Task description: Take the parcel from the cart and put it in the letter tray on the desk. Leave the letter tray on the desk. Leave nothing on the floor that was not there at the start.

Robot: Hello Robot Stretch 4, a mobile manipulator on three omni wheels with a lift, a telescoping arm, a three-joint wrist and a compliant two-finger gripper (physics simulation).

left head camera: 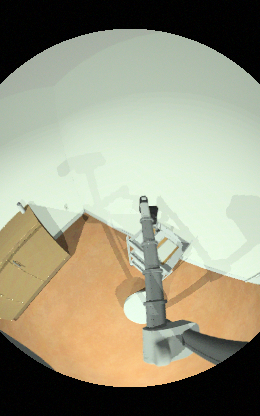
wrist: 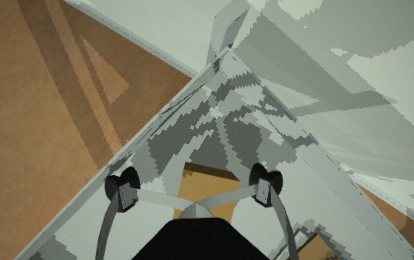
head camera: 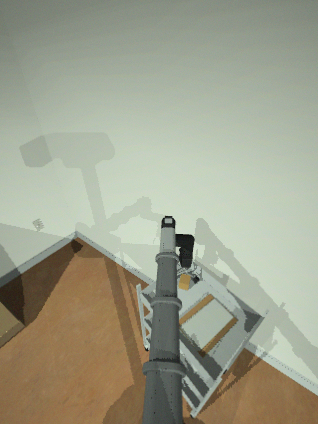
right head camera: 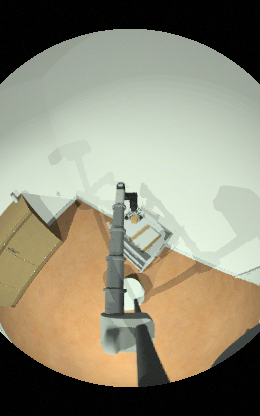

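Pixels of known places: gripper, fingertip midpoint: (wrist: 194, 179) (head camera: 182, 281) (right head camera: 133, 218); robot's base at its link origin: (left head camera: 141, 306) (right head camera: 126, 292).
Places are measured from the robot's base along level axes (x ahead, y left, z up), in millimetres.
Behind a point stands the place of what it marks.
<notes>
The parcel (head camera: 185, 281) {x 667, y -97, z 685 mm} (right head camera: 134, 219) {x 659, y -99, z 683 mm} (wrist: 207, 192) {x 694, y -98, z 685 mm} is a small tan box on the top of the grey-white cart (head camera: 234, 304) {x 583, y -331, z 641 mm} (wrist: 310, 190) {x 678, y -215, z 635 mm}, near its corner by the wall. My gripper (right head camera: 134, 216) {x 696, y -88, z 640 mm} (wrist: 194, 179) {x 696, y -88, z 640 mm} is open, with its two dark fingertips apart. In the wrist view the fingertips stand on either side of the parcel, with a gap on each side, and the gripper body hides its near part. How high the fingertips are above the cart top is hard to tell. The letter tray and the desk cannot be made out for certain.
A pale flat thing with two brown strips (head camera: 220, 336) {x 439, y -235, z 644 mm} (wrist: 317, 246) {x 618, y -220, z 645 mm} lies on the cart close to the parcel. The wall (head camera: 240, 150) {x 841, y -271, z 1296 mm} runs right behind the cart. A tan cabinet-like piece (left head camera: 30, 265) {x 243, y 1287, z 518 mm} (right head camera: 25, 250) {x 266, y 1273, z 511 mm} stands at the left. A pale round thing (left head camera: 134, 307) {x 0, y 83, z 187 mm} (right head camera: 134, 292) {x 14, y -93, z 187 mm} is beside my arm.
</notes>
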